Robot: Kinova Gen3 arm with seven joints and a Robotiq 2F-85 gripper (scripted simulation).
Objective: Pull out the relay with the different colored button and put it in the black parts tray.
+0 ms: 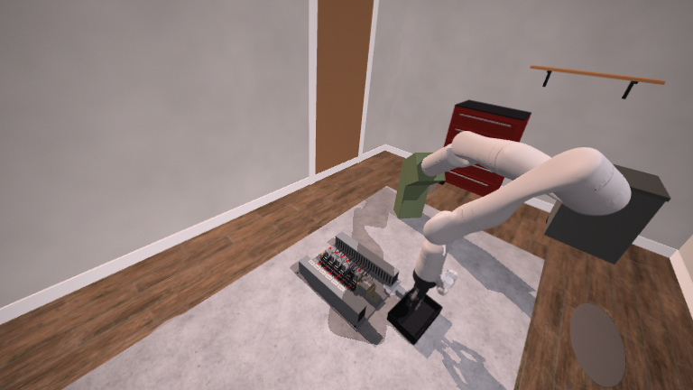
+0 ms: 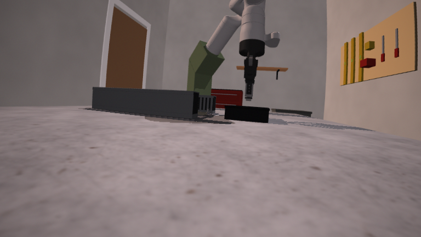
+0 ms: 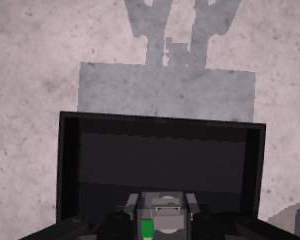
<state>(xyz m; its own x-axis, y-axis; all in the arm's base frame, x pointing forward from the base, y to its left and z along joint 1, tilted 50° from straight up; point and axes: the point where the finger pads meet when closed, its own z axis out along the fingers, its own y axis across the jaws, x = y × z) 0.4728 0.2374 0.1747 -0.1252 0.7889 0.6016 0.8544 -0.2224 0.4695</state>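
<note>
Now: hand 7 cm above the black parts tray. Round my hand: relay: 1 cm below.
</note>
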